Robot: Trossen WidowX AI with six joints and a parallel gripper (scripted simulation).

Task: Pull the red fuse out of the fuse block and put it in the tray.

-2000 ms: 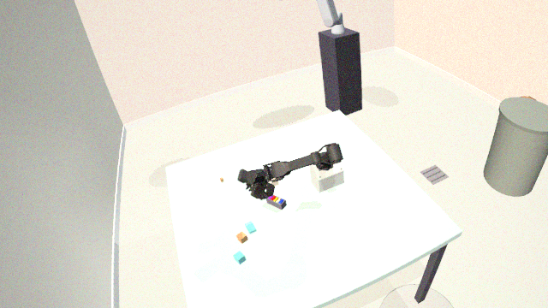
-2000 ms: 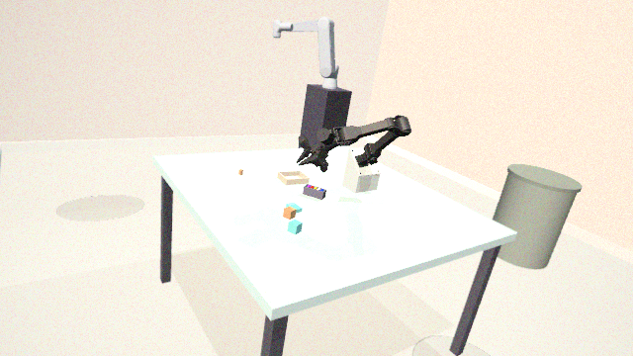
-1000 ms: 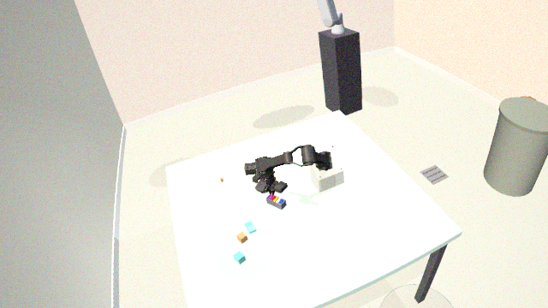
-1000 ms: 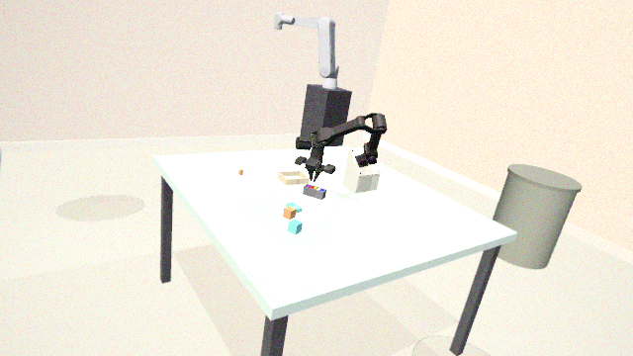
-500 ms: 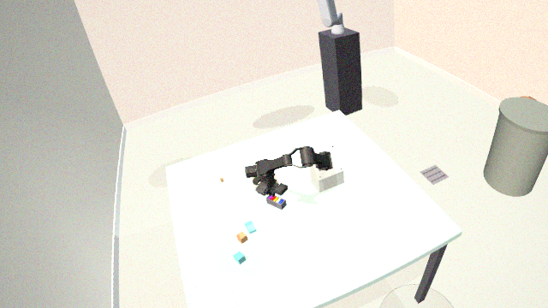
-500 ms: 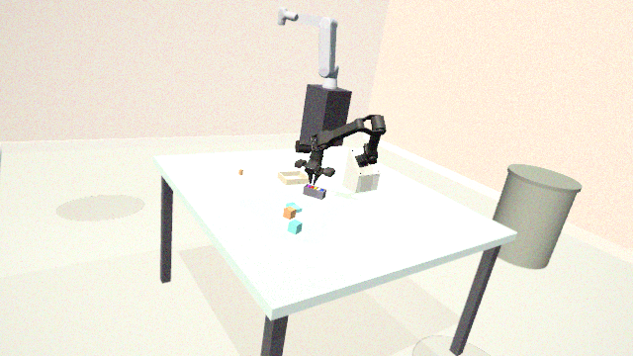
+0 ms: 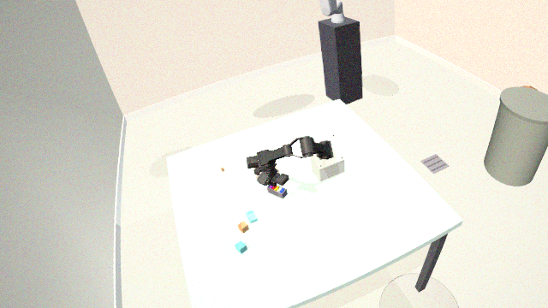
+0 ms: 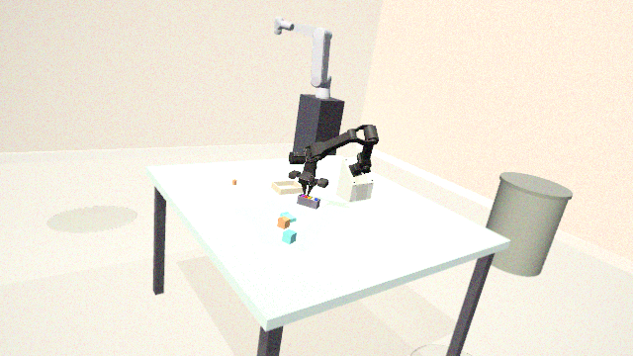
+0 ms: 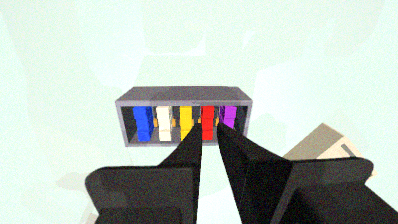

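The red fuse lies 20 mm below my gripper tip. Also, from my gripper tip: tan tray: 180 mm to the right, 40 mm below, 30 mm behind.
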